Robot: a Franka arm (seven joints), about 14 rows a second.
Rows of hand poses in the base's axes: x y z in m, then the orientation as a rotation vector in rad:
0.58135, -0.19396, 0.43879, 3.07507, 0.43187, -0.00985
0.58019, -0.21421, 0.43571, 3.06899, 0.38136, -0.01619
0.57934, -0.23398, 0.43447, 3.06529, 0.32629, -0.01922
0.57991, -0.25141, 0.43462, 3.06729, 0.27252, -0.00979
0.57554, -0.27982, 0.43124, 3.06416, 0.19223, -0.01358
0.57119, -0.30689, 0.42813, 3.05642, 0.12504, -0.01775
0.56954, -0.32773, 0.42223, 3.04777, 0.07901, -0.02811
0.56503, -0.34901, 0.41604, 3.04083, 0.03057, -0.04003
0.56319, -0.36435, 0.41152, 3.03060, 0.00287, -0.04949
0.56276, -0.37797, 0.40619, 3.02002, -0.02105, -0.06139
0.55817, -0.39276, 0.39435, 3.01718, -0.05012, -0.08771
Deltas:
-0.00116, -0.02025, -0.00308, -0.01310, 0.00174, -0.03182
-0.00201, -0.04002, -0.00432, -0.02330, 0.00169, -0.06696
-0.00144, -0.05745, -0.00417, -0.02575, -0.00546, -0.10168
-0.00581, -0.08586, -0.00755, -0.03530, -0.00523, -0.15357
-0.01016, -0.11293, -0.01066, -0.04689, -0.00485, -0.19705
-0.01181, -0.13377, -0.01656, -0.05798, -0.00004, -0.22700
-0.01632, -0.15505, -0.02275, -0.06683, 0.00613, -0.25877
-0.01816, -0.17039, -0.02727, -0.07797, 0.01065, -0.27697
-0.01859, -0.18401, -0.03260, -0.08939, 0.01686, -0.29281
-0.02318, -0.19880, -0.04444, -0.09378, 0.03359, -0.31230

